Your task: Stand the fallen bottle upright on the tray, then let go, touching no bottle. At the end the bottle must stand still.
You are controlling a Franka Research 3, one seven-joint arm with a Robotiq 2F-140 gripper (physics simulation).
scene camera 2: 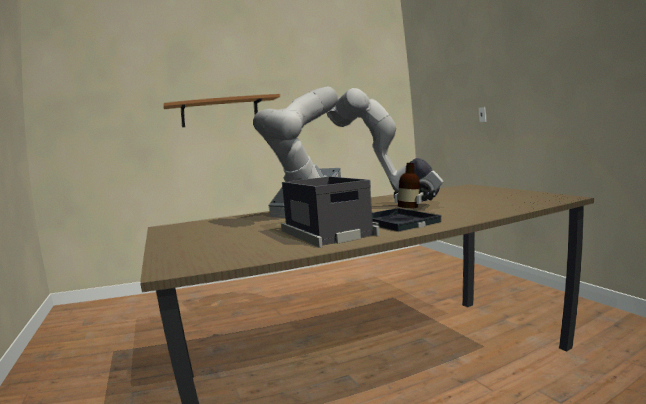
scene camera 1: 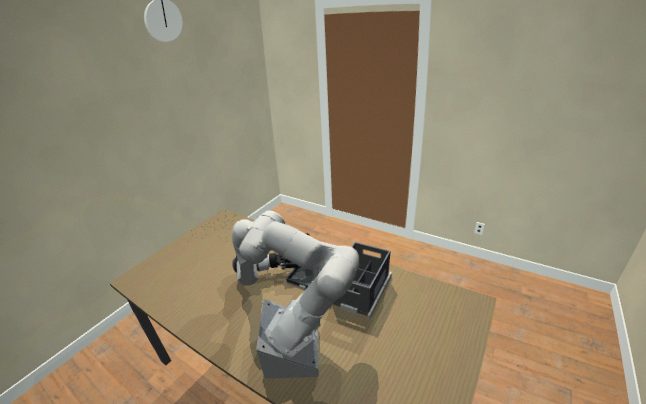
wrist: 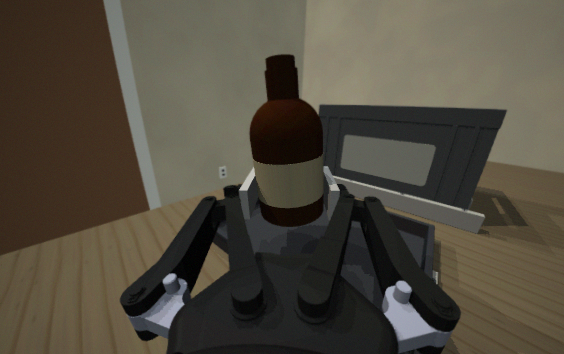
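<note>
The brown bottle [scene camera 2: 409, 181] [wrist: 286, 132] with a cream label is upright. My gripper [scene camera 2: 408, 198] [wrist: 290, 177] is shut on its lower part, with one pale finger pad on each side of the label. The shallow dark tray [scene camera 1: 300, 274] [scene camera 2: 407, 226] [wrist: 428, 246] lies on the table. In scene camera 2 the bottle's base shows a little above the tray's far rim, and in the wrist view the tray lies below and beyond it. Whether the base touches the tray cannot be told. In scene camera 1 the arm hides most of the bottle and part of the tray.
A tall dark crate [scene camera 1: 357, 300] [scene camera 2: 345, 217] [wrist: 462, 155] with dividers stands close beside the tray, with pale brackets around its foot. The wooden table [scene camera 1: 430, 325] [scene camera 2: 225, 250] [wrist: 75, 280] carries both. Small pale brackets also sit at the tray's edge.
</note>
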